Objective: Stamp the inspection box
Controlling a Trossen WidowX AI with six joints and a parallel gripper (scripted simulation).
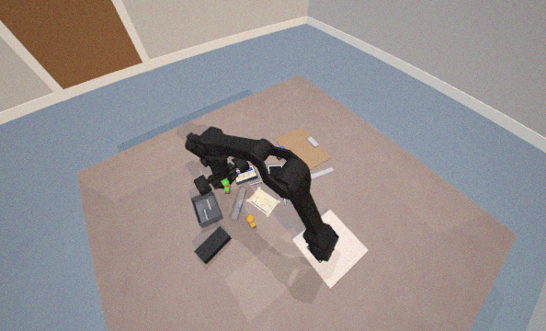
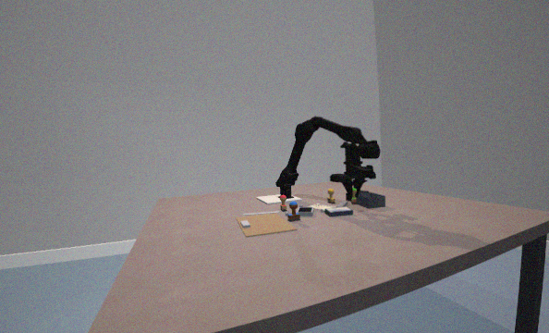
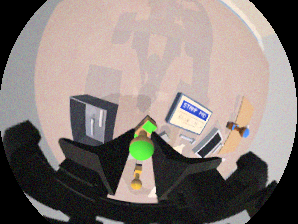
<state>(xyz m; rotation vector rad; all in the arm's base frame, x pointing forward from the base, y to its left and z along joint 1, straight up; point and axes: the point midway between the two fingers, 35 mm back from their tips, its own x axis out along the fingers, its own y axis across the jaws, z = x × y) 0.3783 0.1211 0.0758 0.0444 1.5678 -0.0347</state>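
My gripper tip is now 190 mm to the left of the dark ink pad, 60 mm past it and 40 mm above it. Also, from my gripper tip: grey bar (70 mm behind, 40 mm below); then blue-and-white box (90 mm to the right, 30 mm below, 20 mm ahead); then green-knobbed stamp (right at my gripper tip).
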